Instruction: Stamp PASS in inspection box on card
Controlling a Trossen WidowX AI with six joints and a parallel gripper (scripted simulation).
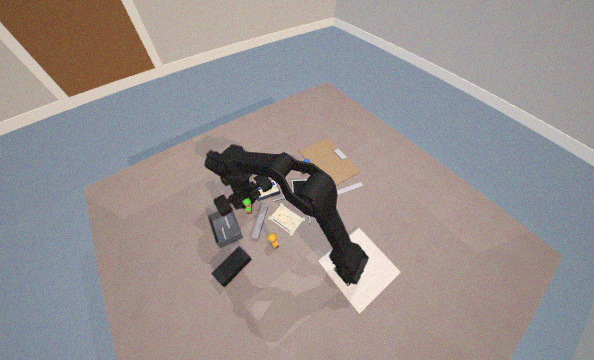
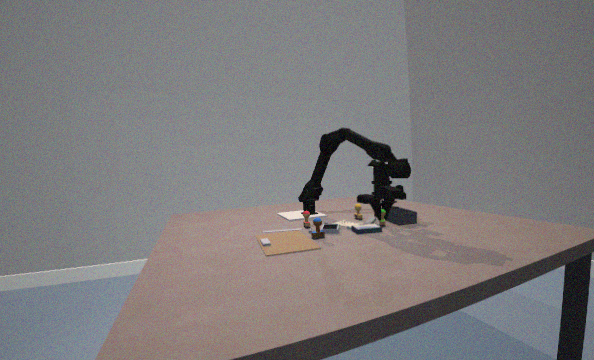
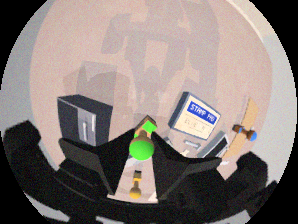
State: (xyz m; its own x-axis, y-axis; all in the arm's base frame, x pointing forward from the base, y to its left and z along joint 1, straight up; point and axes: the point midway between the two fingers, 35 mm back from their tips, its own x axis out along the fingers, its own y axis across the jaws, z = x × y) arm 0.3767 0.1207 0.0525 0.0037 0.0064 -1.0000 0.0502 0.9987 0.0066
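Right now the dark ink pad is 6 cm behind my gripper tip, 19 cm to the right of it and 2 cm below it. The rest, counted from my gripper tip: grey bar 7 cm behind, 2 cm below; then blue-and-white box 2 cm ahead, 9 cm to the right, 1 cm below; then green-knobbed stamp right at my gripper tip.
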